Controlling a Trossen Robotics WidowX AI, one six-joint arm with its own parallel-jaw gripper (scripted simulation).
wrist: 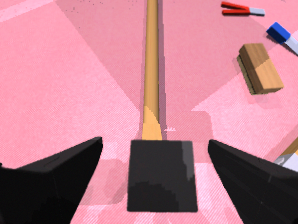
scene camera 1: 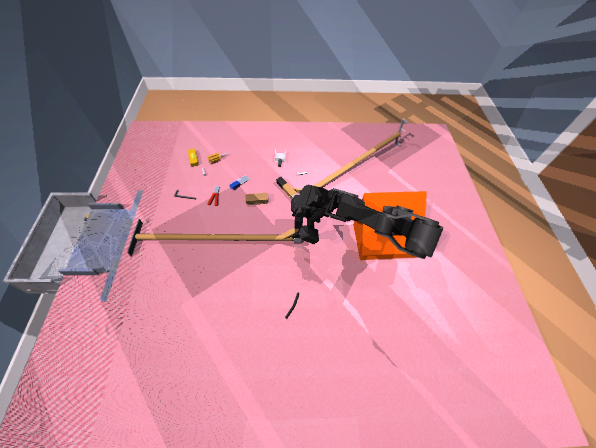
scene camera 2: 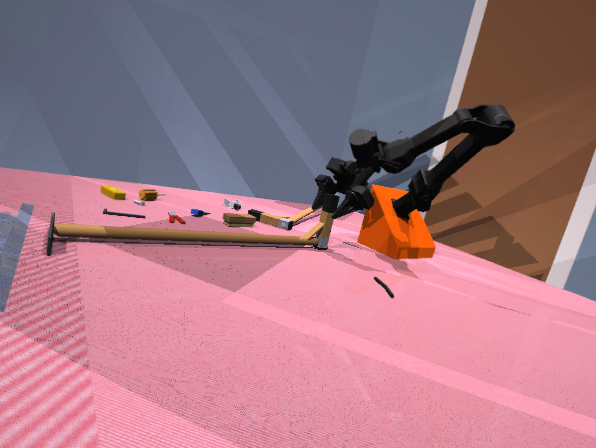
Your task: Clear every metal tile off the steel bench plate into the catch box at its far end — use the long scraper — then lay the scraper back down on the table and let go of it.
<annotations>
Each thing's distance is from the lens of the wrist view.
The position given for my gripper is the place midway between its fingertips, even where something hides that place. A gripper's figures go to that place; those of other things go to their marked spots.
my gripper (wrist: 155, 143): 0.11 m
wooden block (wrist: 260, 74): 0.28 m
</annotations>
